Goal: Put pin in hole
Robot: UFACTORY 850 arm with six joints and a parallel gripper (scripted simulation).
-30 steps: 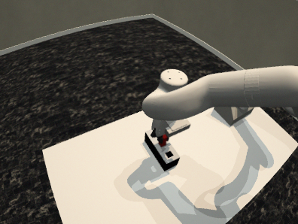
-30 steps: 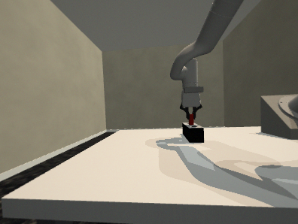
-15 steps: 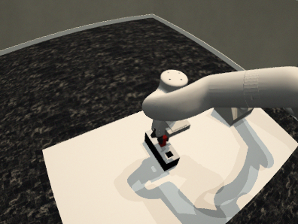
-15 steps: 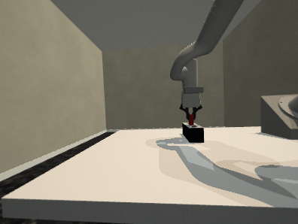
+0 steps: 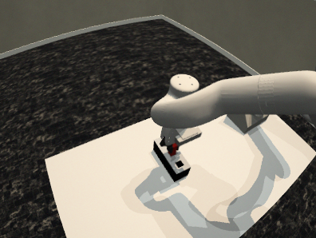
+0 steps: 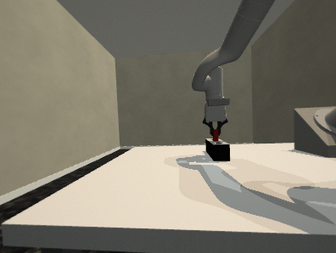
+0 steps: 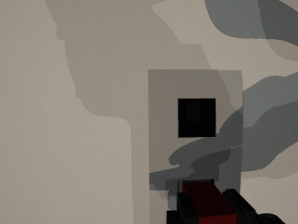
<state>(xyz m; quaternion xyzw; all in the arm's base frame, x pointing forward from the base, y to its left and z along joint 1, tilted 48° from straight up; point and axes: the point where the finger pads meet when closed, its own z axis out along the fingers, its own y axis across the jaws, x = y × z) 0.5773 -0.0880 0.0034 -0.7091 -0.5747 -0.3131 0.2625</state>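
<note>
The pin lies 10 mm below my hand. From my hand the other things lie so: black block 80 mm below.
</note>
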